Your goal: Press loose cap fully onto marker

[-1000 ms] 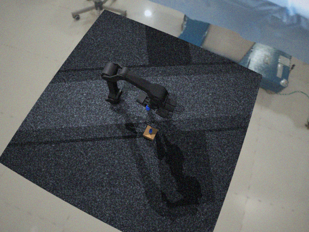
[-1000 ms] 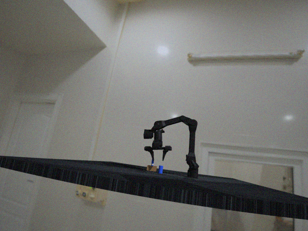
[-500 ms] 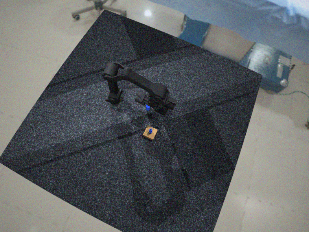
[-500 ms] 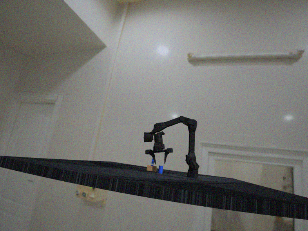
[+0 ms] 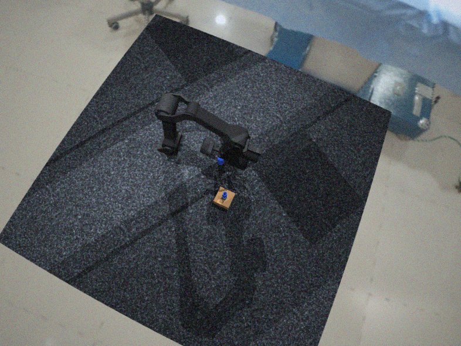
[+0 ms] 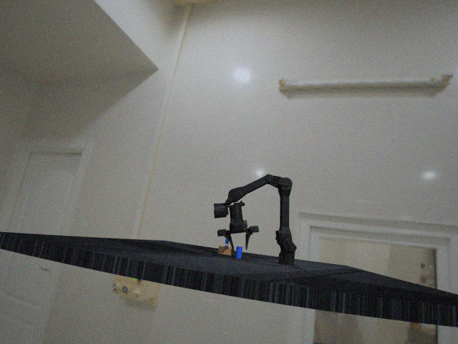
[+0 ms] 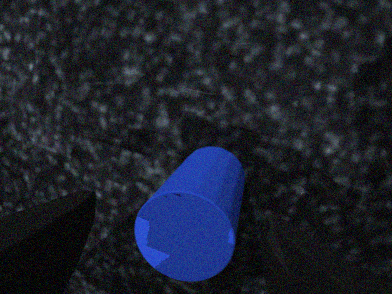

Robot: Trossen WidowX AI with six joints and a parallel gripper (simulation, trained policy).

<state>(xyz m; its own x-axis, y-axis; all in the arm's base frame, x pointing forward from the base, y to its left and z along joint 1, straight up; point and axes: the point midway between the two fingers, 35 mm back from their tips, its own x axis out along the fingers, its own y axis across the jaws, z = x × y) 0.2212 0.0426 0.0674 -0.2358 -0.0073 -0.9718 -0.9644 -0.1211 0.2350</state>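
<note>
My gripper tip is now 1 cm above the blue cap. From my gripper tip the other things lie so: blue marker 14 cm to the right, 9 cm ahead, 4 cm above; holder block 14 cm to the right, 9 cm ahead, 2 cm below.
</note>
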